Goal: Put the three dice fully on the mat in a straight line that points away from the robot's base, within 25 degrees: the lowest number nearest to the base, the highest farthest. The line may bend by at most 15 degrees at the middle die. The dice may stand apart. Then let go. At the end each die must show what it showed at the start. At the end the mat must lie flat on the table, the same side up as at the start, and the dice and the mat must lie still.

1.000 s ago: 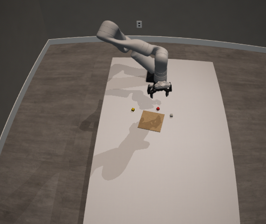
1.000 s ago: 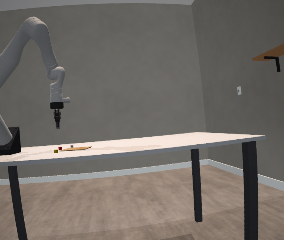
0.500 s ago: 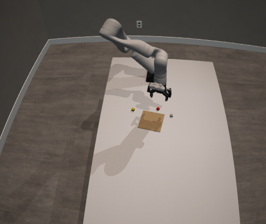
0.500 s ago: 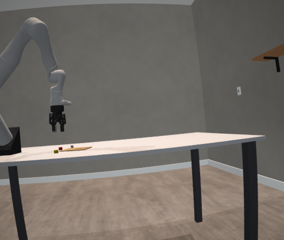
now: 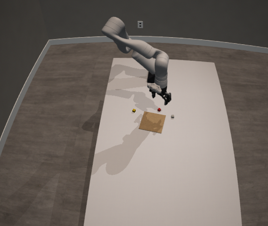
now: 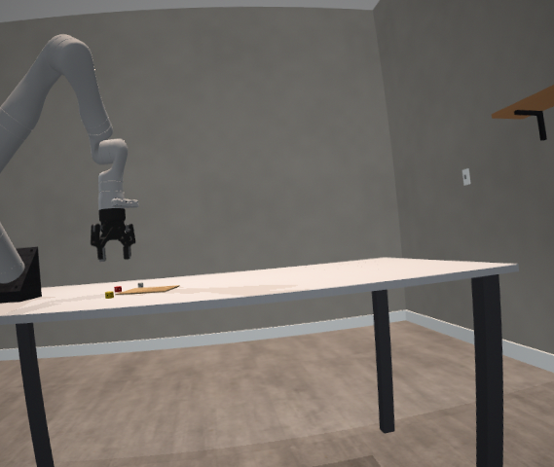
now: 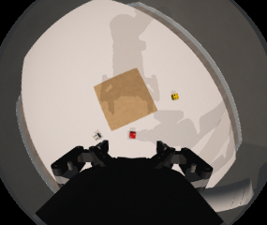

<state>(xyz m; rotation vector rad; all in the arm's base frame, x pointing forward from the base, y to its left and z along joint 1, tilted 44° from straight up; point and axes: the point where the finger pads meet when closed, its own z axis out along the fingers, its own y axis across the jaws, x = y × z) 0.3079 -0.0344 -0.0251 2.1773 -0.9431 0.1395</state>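
Now: hand 9 cm above the red die. From my hand the other things lie so: yellow die: 16 cm to the right, 9 cm below; then square mat: 9 cm ahead, 5 cm to the right, 9 cm below; then white die: 6 cm ahead, 8 cm to the left, 9 cm below.
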